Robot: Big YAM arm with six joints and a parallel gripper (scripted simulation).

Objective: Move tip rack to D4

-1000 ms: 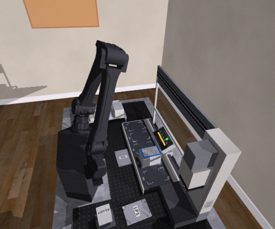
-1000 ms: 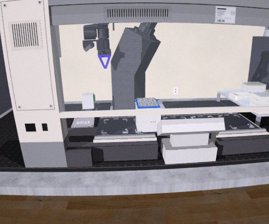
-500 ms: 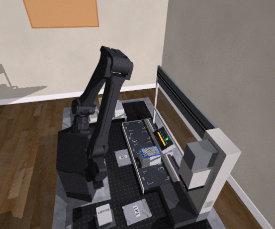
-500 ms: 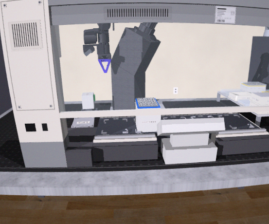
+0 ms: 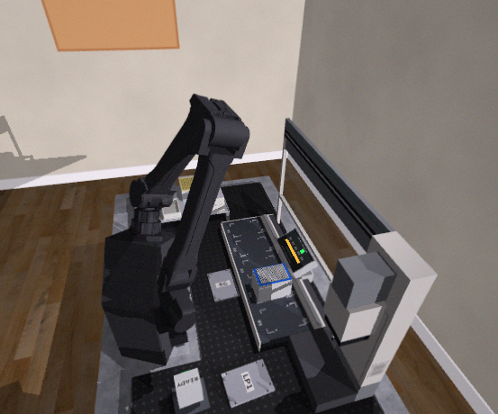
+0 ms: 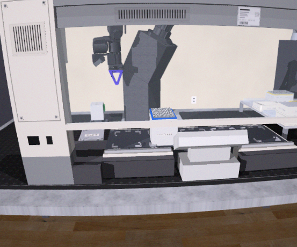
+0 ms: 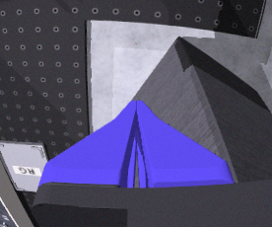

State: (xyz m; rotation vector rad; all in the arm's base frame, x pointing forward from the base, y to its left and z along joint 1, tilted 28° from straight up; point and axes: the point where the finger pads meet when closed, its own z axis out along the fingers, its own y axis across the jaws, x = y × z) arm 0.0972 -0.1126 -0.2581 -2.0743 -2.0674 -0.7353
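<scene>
Now: hand 120 mm above the ready block, 70 mm to the left of it and 10 mm short of it. From my hand the other things lie so: instrument tower 520 mm ahead, 180 mm to the right, 80 mm above; tip rack 370 mm ahead, 180 mm to the left, 80 mm below; regrip nest RG 290 mm to the left, 200 mm below, 200 mm ahead.
</scene>
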